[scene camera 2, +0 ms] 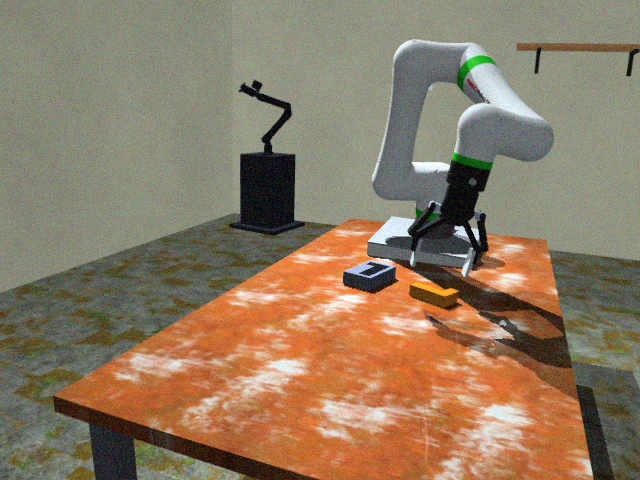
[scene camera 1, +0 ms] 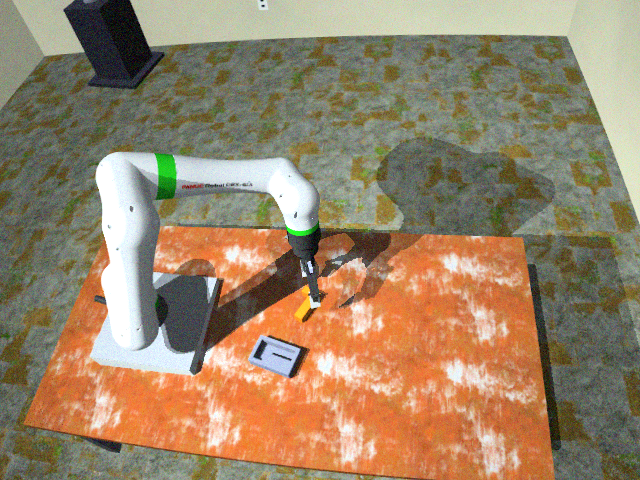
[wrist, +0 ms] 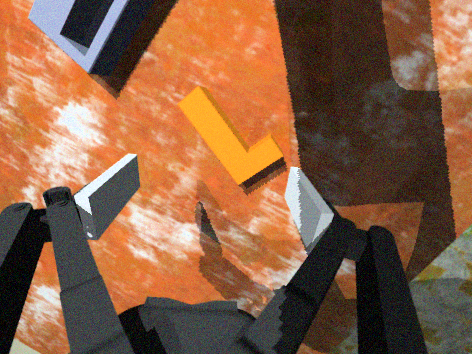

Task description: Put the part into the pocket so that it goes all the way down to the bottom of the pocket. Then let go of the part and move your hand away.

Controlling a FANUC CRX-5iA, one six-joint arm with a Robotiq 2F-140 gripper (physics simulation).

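Places are measured from the arm's base along level axes (x left, y back, z up), in millimetres.
Pixels of known places: gripper, fingertip midpoint: (scene camera 2: 438, 269) (wrist: 214, 176); arm's base, link origin: (scene camera 2: 430, 232).
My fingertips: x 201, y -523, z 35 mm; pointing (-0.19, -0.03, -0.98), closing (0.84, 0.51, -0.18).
Note:
For each thing: its top centre in the pictures, then the offset to it from my fingertips. Level surfaces: height alone.
- orange L-shaped block, top centre: (wrist: 230, 129) (scene camera 2: 433, 287) (scene camera 1: 303, 302) dx -16, dy +29, dz -59 mm
- grey-blue block, top centre: (scene camera 2: 370, 268) (scene camera 1: 274, 354) dx -214, dy +58, dz -53 mm
- white table, surface height: dz -89 mm
The part, an orange L-shaped block (scene camera 1: 303, 312) (scene camera 2: 433, 294) (wrist: 220, 140), lies flat on the table. In the wrist view its short leg points up and right, toward the right fingertip. The pocket is in a grey-blue block (scene camera 1: 271, 367) (scene camera 2: 361, 280) (wrist: 47, 25) on the table, apart from the part; a dark recess shows in its top. In the wrist view part of this block shows at the top left. My gripper (scene camera 1: 311, 286) (scene camera 2: 439, 268) (wrist: 214, 176) is open and empty, above the table. In scene camera 1 a finger hides some of the part.
The orange and white table (scene camera 1: 413, 413) (scene camera 2: 217, 403) carries the arm's pale base plate (scene camera 1: 139, 363) (scene camera 2: 392, 251). The arm's shadow falls across the table beside the part. A dark pedestal (scene camera 1: 111, 41) (scene camera 2: 267, 191) stands on the floor away from the table. A wall shelf (scene camera 2: 578, 47) shows at the upper right.

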